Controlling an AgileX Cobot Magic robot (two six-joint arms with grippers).
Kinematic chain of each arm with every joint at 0, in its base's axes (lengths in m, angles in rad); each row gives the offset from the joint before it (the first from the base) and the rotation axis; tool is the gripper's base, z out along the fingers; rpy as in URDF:
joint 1: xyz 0 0 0.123 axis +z
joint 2: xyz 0 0 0 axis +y
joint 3: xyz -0.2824 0 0.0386 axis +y
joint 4: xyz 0.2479 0 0.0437 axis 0.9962 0 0.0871
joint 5: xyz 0 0 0 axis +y
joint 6: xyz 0.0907 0 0.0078 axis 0.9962 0 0.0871
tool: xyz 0 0 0 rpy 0 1.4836 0
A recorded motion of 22 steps. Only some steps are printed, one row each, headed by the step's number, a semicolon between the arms.
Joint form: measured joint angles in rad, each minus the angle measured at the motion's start. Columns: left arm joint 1, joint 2, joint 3, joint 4, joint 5, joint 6; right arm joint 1, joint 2, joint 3, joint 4, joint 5, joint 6.
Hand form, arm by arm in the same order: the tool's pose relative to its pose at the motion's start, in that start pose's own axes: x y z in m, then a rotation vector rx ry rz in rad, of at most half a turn. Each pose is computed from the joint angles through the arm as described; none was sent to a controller.
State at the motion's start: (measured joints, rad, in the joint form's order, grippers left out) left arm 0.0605 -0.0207 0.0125 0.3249 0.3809 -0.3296; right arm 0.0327 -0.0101 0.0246 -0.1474 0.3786 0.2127
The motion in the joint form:
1: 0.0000 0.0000 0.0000 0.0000 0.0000 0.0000; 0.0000 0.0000 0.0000 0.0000 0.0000 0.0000
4: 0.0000 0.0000 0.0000 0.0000 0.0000 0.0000; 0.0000 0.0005 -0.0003 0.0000 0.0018 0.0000
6: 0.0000 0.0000 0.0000 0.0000 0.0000 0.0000; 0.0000 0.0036 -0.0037 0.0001 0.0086 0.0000
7: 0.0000 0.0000 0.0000 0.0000 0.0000 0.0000; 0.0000 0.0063 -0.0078 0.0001 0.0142 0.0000
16: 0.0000 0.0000 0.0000 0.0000 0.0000 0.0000; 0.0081 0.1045 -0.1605 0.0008 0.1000 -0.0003
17: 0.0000 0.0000 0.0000 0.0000 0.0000 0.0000; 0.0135 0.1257 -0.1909 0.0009 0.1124 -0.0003
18: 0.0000 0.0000 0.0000 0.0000 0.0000 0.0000; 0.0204 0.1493 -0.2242 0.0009 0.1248 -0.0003
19: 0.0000 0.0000 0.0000 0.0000 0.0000 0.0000; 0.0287 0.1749 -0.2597 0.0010 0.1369 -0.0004
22: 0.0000 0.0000 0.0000 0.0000 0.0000 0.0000; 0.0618 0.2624 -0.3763 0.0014 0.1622 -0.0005
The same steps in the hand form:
1: 0.0000 0.0000 0.0000 0.0000 0.0000 0.0000; 0.0000 0.0000 0.0000 0.0000 0.0000 0.0000
4: 0.0000 0.0000 0.0000 0.0000 0.0000 0.0000; 0.0001 0.0000 0.0000 0.0004 0.0020 0.0000
6: 0.0000 0.0000 0.0000 0.0000 0.0000 0.0000; -0.0003 -0.0001 -0.0002 0.0018 0.0083 0.0001
7: 0.0000 0.0000 0.0000 0.0000 0.0000 0.0000; -0.0010 -0.0001 -0.0005 0.0028 0.0124 0.0002
16: 0.0000 0.0000 0.0000 0.0000 0.0000 0.0000; -0.0380 0.0016 -0.0104 0.0087 0.0425 0.0013
17: 0.0000 0.0000 0.0000 0.0000 0.0000 0.0000; -0.0458 0.0022 -0.0119 0.0054 0.0458 0.0002
18: 0.0000 0.0000 0.0000 0.0000 0.0000 0.0000; -0.0543 0.0031 -0.0134 0.0007 0.0487 -0.0013
19: 0.0000 0.0000 0.0000 0.0000 0.0000 0.0000; -0.0635 0.0040 -0.0148 -0.0054 0.0511 -0.0034
22: 0.0000 0.0000 0.0000 0.0000 0.0000 0.0000; -0.0948 0.0083 -0.0176 -0.0341 0.0488 -0.0116

